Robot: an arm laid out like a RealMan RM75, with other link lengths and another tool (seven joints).
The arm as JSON. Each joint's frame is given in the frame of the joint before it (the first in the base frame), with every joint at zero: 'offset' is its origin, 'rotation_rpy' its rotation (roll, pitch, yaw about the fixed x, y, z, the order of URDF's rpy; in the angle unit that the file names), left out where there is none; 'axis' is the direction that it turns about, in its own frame. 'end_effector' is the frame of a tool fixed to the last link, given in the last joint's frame.
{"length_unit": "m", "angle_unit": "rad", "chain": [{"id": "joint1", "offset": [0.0, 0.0, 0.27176], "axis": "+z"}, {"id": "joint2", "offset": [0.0, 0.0, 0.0], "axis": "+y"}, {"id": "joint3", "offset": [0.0, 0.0, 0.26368], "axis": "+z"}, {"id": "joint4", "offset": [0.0, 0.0, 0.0], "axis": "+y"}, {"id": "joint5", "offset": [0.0, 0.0, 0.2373], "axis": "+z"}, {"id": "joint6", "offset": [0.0, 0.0, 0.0], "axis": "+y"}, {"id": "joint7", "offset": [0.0, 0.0, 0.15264], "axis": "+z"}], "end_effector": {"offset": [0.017, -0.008, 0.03], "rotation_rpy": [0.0, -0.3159, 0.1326]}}
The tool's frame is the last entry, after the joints.
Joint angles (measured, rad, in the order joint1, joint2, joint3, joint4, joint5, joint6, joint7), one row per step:
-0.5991, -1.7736, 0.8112, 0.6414, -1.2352, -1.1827, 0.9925
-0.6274, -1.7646, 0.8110, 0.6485, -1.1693, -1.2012, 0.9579
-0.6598, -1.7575, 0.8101, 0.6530, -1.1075, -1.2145, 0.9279
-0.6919, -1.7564, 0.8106, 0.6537, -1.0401, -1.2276, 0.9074
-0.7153, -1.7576, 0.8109, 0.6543, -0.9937, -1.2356, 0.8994
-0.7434, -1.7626, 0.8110, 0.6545, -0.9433, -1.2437, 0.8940
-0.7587, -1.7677, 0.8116, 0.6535, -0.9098, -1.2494, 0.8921
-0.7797, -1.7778, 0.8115, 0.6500, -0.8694, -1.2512, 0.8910
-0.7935, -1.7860, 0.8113, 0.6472, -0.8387, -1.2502, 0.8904
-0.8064, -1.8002, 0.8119, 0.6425, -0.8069, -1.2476, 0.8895
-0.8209, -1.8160, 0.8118, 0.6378, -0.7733, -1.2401, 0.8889
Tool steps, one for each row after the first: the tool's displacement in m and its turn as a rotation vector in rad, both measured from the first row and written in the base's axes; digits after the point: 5 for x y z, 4 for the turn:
0.00631, 0.00463, -0.00011, -0.0382, 0.0373, 0.0022
0.01410, 0.01072, -0.00014, -0.0690, 0.0743, 0.0021
0.02060, 0.01533, -0.00413, -0.1062, 0.1182, 0.0005
0.02583, 0.01873, -0.00738, -0.1305, 0.1521, -0.0058
0.03306, 0.02278, -0.01255, -0.1576, 0.1889, -0.0172
0.03610, 0.02408, -0.01716, -0.1780, 0.2130, -0.0223
0.04072, 0.02632, -0.02450, -0.2007, 0.2406, -0.0299
0.04307, 0.02759, -0.02998, -0.2162, 0.2621, -0.0335
0.04501, 0.02780, -0.03911, -0.2364, 0.2806, -0.0358
0.04754, 0.02874, -0.04839, -0.2530, 0.3015, -0.0394

